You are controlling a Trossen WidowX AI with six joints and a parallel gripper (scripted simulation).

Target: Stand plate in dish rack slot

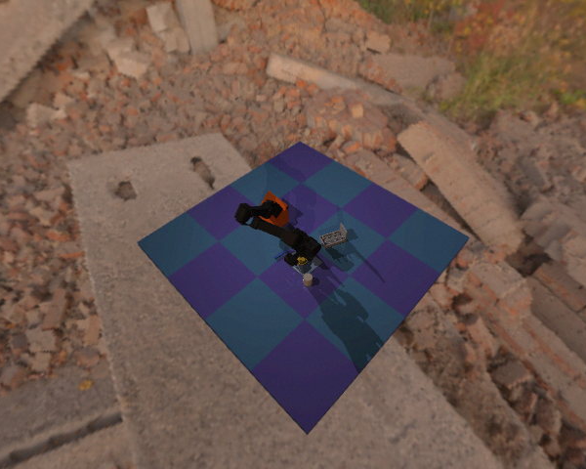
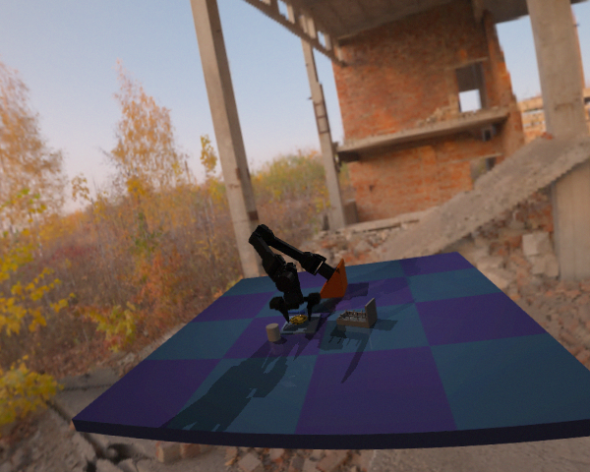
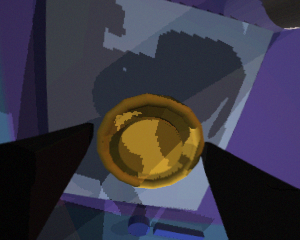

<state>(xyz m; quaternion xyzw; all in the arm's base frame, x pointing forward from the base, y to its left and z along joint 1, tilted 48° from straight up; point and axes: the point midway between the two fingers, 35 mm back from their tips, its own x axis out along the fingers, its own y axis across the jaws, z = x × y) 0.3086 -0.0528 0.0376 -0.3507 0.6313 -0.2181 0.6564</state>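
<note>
The pale blue mat lies 10 mm to the left of my gripper tip, 10 mm below it and 10 mm ahead of it. Also, from my gripper tip: white cylinder: 120 mm ahead, 50 mm to the right, 20 mm above; grey dish rack: 220 mm to the left, 10 mm behind, 10 mm above; yellow plate: 10 mm above.
</note>
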